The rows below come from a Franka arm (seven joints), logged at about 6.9 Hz.
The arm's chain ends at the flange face. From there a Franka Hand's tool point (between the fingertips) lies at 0.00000 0.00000 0.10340 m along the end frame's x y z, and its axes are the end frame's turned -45 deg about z.
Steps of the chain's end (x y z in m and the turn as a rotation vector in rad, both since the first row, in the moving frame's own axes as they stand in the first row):
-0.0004, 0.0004, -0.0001, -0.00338, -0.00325, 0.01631
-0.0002, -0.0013, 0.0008, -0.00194, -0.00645, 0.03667
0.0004, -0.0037, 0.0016, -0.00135, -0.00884, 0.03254
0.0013, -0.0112, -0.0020, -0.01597, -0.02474, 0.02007
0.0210, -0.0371, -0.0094, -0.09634, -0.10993, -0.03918
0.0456, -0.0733, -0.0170, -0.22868, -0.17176, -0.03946
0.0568, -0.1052, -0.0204, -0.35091, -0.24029, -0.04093
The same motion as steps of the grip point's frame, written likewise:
-0.0011, 0.0000, -0.0001, -0.00009, -0.00469, 0.01631
0.0002, -0.0014, 0.0008, 0.00319, -0.00593, 0.03667
0.0022, -0.0029, 0.0016, 0.00530, -0.00721, 0.03254
0.0059, -0.0077, -0.0020, 0.00620, -0.02879, 0.02007
0.0260, -0.0121, -0.0105, 0.00961, -0.14585, -0.03918
0.0553, -0.0149, -0.0212, -0.04025, -0.28315, -0.03946
0.0728, -0.0255, -0.0296, -0.07822, -0.41804, -0.04093

